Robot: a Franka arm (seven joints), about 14 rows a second.
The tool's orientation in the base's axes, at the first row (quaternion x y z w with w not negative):
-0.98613, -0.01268, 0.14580, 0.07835
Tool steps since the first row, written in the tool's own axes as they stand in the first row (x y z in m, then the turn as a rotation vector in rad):
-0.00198, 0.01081, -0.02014, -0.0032, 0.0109, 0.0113
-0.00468, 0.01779, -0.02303, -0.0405, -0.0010, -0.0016
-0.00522, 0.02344, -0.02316, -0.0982, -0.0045, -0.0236
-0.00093, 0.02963, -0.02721, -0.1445, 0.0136, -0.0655
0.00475, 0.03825, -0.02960, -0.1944, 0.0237, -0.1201
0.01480, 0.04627, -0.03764, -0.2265, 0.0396, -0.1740
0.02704, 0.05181, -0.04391, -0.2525, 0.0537, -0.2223
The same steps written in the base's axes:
0.00396, -0.01381, 0.01789, -0.0063, -0.0092, -0.0115
0.00223, -0.02126, 0.02029, -0.0383, -0.0012, 0.0132
0.00176, -0.02689, 0.01967, -0.0872, -0.0038, 0.0511
0.00705, -0.03341, 0.02130, -0.1193, -0.0302, 0.1010
0.01320, -0.04201, 0.02057, -0.1512, -0.0508, 0.1653
0.02516, -0.05066, 0.02403, -0.1663, -0.0762, 0.2229
0.03871, -0.05649, 0.02558, -0.1772, -0.0986, 0.2737

